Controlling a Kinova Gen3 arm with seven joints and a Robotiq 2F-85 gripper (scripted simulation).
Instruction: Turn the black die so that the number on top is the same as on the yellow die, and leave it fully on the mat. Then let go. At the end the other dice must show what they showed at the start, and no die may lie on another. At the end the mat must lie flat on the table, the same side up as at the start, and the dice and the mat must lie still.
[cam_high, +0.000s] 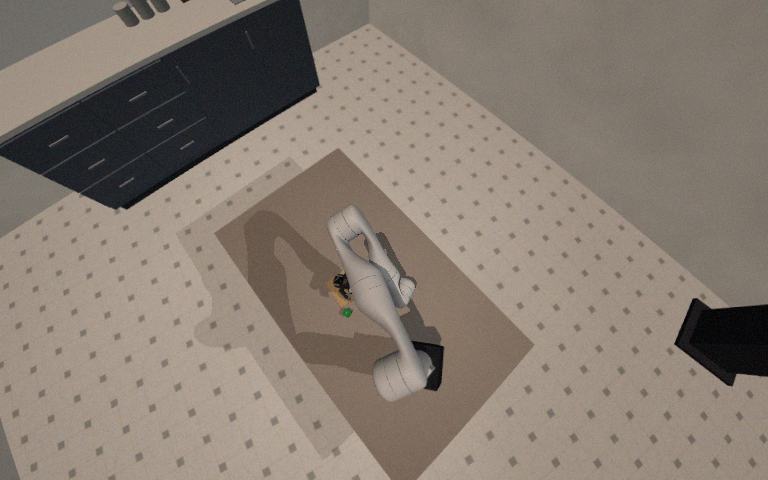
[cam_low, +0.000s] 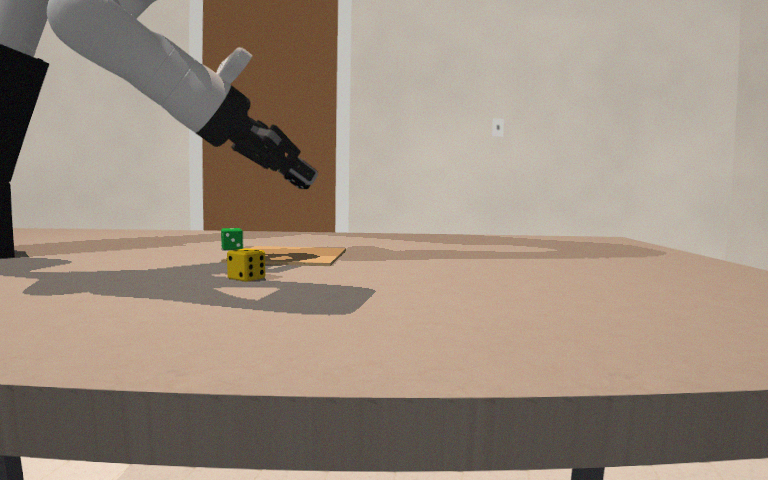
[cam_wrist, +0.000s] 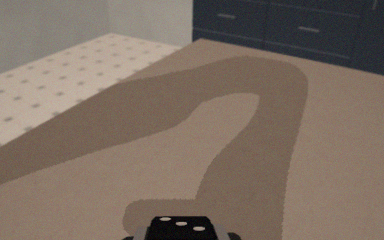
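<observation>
My hand is 1 cm past the mat, 1 cm to the left of it and 11 cm above it. From my hand the other things lie so: green die 10 cm behind, 7 cm to the left, 10 cm below; then yellow die 5 cm behind, 16 cm to the right, 10 cm below; then black die right at my hand.
</observation>
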